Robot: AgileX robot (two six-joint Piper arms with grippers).
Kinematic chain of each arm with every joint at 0, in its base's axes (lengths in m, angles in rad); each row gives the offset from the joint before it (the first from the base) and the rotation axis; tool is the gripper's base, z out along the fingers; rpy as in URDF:
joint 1: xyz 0 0 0.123 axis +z
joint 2: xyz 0 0 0 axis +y
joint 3: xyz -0.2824 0 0.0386 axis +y
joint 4: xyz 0.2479 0 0.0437 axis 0.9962 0 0.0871
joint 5: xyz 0 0 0 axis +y
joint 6: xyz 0.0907 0 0.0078 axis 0.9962 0 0.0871
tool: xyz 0 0 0 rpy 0 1.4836 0
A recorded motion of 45 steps. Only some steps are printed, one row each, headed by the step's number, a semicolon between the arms.
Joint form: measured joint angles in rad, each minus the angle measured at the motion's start. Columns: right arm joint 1, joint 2, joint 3, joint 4, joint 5, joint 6; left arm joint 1, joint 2, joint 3, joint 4, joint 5, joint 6.
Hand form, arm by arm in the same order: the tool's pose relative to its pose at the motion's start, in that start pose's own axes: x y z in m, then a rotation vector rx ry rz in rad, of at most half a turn. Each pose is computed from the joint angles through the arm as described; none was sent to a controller.
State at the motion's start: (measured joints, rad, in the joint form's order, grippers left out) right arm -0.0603 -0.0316 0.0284 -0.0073 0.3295 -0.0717; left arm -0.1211 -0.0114 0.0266 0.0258 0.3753 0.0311
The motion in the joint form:
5: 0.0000 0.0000 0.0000 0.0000 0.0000 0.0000; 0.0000 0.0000 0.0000 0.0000 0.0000 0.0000
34: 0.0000 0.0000 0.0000 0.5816 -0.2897 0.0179; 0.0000 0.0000 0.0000 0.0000 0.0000 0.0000
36: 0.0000 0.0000 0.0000 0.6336 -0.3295 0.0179; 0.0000 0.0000 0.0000 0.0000 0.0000 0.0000
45: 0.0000 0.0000 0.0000 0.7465 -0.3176 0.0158; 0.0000 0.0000 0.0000 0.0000 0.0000 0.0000
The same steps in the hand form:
5: 0.0000 0.0000 0.0000 0.0000 0.0000 0.0000; 0.0000 0.0000 0.0000 0.0000 0.0000 0.0000
34: -0.0267 0.0002 -0.0040 -0.0894 -0.2879 0.5914; 0.0000 0.0000 0.0000 0.0000 0.0000 0.0000
36: -0.0294 -0.0020 -0.0049 -0.0843 -0.3246 0.6455; 0.0000 0.0000 0.0000 0.0000 0.0000 0.0000
45: -0.0287 -0.0012 -0.0046 -0.1079 -0.3105 0.7543; 0.0000 0.0000 0.0000 0.0000 0.0000 0.0000

